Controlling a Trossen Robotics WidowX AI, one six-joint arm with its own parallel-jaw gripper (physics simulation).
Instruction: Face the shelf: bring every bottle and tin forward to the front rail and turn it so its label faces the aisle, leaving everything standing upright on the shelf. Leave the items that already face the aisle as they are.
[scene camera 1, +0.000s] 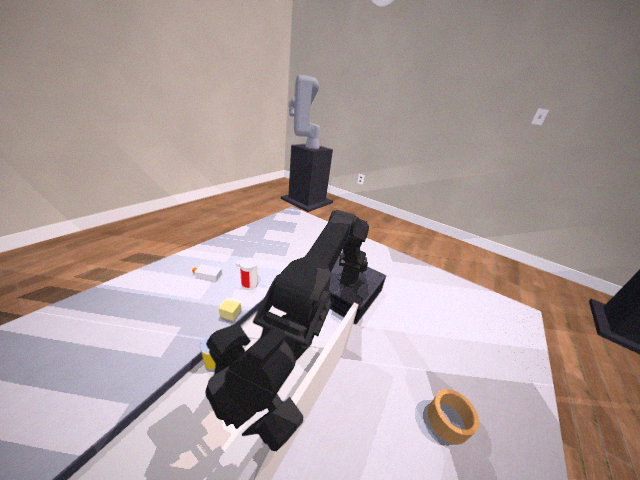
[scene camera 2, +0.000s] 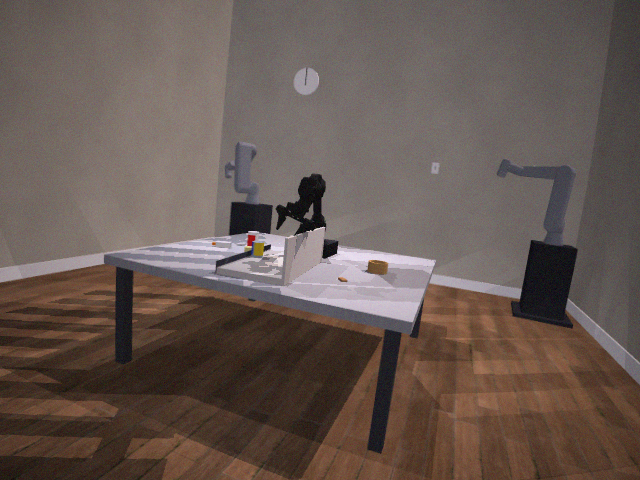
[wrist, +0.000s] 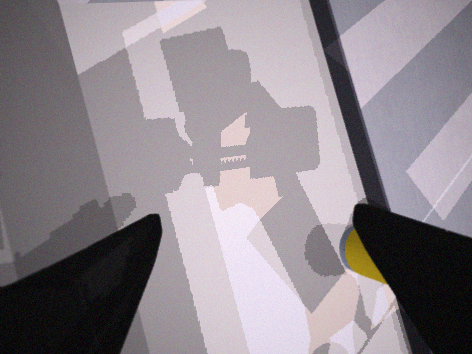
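Where they show: gripper, fingertip midpoint: (scene camera 2: 284, 234) (wrist: 256, 217); arm's base, link origin: (scene camera 1: 349, 279).
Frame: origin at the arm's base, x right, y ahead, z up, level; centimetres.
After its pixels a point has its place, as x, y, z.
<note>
A tin with a yellow and blue side (scene camera 1: 208, 359) @(5.9, 49.0, 0.2) (scene camera 2: 258, 249) @(5.7, 48.8, -0.9) (wrist: 361, 257) @(4.7, 46.8, -1.5) stands upright on the shelf (scene camera 1: 118, 454) @(3.3, 68.7, -4.8) (scene camera 2: 240, 272) @(-5.4, 76.1, -5.2) (wrist: 285, 60) @(0.7, 69.4, -4.8), close to the dark front rail (scene camera 1: 155, 397) @(8.1, 60.3, -3.6) (scene camera 2: 235, 256) @(7.6, 62.9, -2.8) (wrist: 346, 95) @(7.3, 64.7, -3.3). A white tin with a red label (scene camera 1: 246, 277) @(25.7, 24.7, -1.7) (scene camera 2: 251, 239) @(26.6, 25.1, -1.4) stands upright farther back, on the table outside the rail. My gripper (scene camera 1: 247, 386) (scene camera 2: 280, 218) (wrist: 256, 217) @(-9.9, 53.0, 8.8) is open and empty above the shelf. In the wrist view its right finger hides much of the yellow tin. The arm hides part of the shelf in scene camera 1.
The pale back panel (scene camera 1: 330, 356) @(-15.6, 32.2, 6.7) (scene camera 2: 305, 255) @(-18.7, 48.8, 0.6) rises along the shelf. A yellow block (scene camera 1: 230, 308) @(19.0, 35.3, -3.6) and a white box (scene camera 1: 208, 273) @(39.1, 31.4, -4.6) (scene camera 2: 223, 244) @(39.6, 32.3, -5.6) lie outside the rail. An orange ring (scene camera 1: 440, 427) @(-40.8, 21.4, -4.8) (scene camera 2: 377, 268) @(-43.5, 21.5, -4.7) and a small orange piece (scene camera 2: 342, 279) @(-36.6, 48.1, -6.6) lie behind the panel.
</note>
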